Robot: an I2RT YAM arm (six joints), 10 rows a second.
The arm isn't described. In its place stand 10 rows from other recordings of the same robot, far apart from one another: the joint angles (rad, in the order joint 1, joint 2, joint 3, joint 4, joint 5, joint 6), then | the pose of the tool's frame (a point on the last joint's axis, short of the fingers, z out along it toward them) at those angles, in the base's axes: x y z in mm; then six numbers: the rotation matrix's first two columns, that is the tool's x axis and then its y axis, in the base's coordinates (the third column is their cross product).
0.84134 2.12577 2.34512 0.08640 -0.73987 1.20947 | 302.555 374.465 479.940 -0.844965 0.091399 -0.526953 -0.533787 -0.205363 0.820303
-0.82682 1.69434 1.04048 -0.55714 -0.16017 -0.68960 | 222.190 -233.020 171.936 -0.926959 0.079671 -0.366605 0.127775 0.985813 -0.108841
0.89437 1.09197 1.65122 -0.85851 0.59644 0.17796 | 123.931 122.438 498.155 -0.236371 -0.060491 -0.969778 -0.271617 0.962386 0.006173
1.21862 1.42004 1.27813 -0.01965 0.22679 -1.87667 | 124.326 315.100 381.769 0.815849 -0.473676 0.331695 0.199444 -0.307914 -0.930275
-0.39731 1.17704 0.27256 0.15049 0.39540 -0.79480 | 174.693 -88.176 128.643 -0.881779 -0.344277 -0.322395 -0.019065 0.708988 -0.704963
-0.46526 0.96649 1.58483 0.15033 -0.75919 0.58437 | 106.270 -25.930 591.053 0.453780 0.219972 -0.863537 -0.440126 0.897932 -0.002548
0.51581 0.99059 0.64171 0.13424 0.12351 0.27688 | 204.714 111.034 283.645 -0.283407 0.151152 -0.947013 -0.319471 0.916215 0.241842
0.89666 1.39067 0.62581 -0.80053 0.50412 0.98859 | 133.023 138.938 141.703 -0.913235 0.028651 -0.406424 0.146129 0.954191 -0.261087
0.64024 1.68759 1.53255 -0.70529 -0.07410 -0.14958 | 297.959 225.241 314.142 -0.506588 -0.562681 -0.653268 -0.717979 0.694814 -0.041697
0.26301 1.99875 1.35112 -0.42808 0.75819 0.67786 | 400.904 82.592 165.877 -0.582376 0.314759 -0.749510 0.631525 0.755734 -0.173327
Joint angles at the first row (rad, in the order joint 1, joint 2, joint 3, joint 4, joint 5, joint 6):
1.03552, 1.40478, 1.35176, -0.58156, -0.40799, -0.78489
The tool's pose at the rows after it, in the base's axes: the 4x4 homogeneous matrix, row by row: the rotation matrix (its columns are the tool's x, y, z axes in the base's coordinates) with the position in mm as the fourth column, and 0 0 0 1 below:
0.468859, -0.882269, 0.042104, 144.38; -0.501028, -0.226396, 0.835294, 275.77; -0.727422, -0.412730, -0.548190, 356.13; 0, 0, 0, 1
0.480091, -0.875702, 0.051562, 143.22; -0.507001, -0.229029, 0.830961, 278.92; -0.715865, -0.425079, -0.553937, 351.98; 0, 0, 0, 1
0.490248, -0.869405, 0.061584, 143.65; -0.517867, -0.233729, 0.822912, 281.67; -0.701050, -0.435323, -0.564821, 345.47; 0, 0, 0, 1
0.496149, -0.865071, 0.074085, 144.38; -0.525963, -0.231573, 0.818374, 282.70; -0.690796, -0.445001, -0.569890, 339.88; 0, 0, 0, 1
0.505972, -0.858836, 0.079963, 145.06; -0.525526, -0.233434, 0.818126, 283.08; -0.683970, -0.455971, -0.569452, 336.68; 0, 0, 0, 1
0.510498, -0.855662, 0.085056, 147.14; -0.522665, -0.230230, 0.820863, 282.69; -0.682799, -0.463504, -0.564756, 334.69; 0, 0, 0, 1
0.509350, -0.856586, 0.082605, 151.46; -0.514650, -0.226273, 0.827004, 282.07; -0.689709, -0.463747, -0.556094, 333.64; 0, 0, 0, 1
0.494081, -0.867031, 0.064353, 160.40; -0.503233, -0.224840, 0.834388, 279.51; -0.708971, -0.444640, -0.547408, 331.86; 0, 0, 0, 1
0.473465, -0.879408, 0.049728, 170.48; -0.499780, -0.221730, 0.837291, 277.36; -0.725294, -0.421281, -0.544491, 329.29; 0, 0, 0, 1
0.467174, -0.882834, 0.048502, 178.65; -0.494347, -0.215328, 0.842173, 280.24; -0.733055, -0.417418, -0.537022, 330.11; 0, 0, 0, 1
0.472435, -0.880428, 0.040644, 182.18; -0.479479, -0.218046, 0.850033, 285.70; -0.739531, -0.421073, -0.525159, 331.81; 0, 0, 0, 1
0.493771, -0.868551, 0.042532, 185.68; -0.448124, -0.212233, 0.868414, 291.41; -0.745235, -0.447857, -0.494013, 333.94; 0, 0, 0, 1
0.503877, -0.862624, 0.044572, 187.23; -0.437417, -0.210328, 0.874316, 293.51; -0.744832, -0.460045, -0.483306, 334.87; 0, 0, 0, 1
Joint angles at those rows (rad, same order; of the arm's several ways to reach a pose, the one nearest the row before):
1.04466, 1.40669, 1.34833, -0.57699, -0.39312, -0.79138
1.05496, 1.41241, 1.33765, -0.56249, -0.37366, -0.79977
1.05992, 1.42081, 1.32239, -0.54837, -0.35611, -0.81312
1.06107, 1.42309, 1.30330, -0.52968, -0.34123, -0.82113
1.06031, 1.42348, 1.29035, -0.51443, -0.33627, -0.83257
1.05381, 1.42347, 1.28040, -0.49877, -0.33819, -0.83945
1.03932, 1.42729, 1.27661, -0.48428, -0.35535, -0.84287
1.00651, 1.43682, 1.27698, -0.47742, -0.40265, -0.84249
0.97259, 1.45285, 1.28269, -0.47739, -0.44498, -0.84095
0.95541, 1.47841, 1.30675, -0.47207, -0.46292, -0.84096
0.95503, 1.50089, 1.32960, -0.46062, -0.47551, -0.84096
0.95540, 1.51733, 1.33958, -0.41487, -0.48544, -0.84555
0.95504, 1.52420, 1.34490, -0.39959, -0.48771, -0.85049

